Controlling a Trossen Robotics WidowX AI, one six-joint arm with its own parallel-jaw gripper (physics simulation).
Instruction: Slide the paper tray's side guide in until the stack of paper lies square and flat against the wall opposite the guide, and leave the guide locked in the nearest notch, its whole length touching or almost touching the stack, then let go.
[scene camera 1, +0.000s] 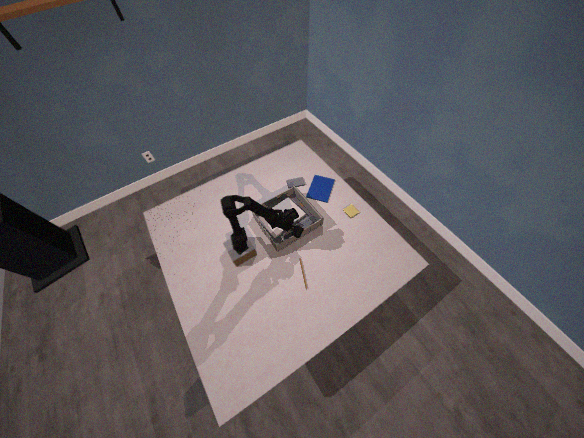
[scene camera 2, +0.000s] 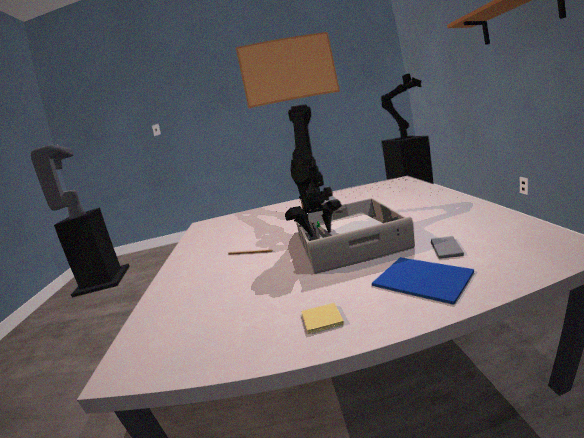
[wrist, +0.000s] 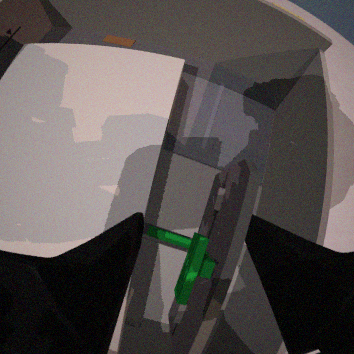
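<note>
The grey paper tray stands on the table. White paper lies inside, left of the guide in the wrist view. The side guide seems to be the dark upright plate with a green latch on its stack side. A stretch of grey tray floor shows between plate and paper. My gripper is open and low in the tray, its fingers apart on either side of plate and latch, holding nothing. The wall opposite the guide and the engaged notch cannot be made out.
A blue booklet, a yellow note pad and a grey flat block lie near the tray. A pencil lies on another side. The tray walls stand close around my fingers.
</note>
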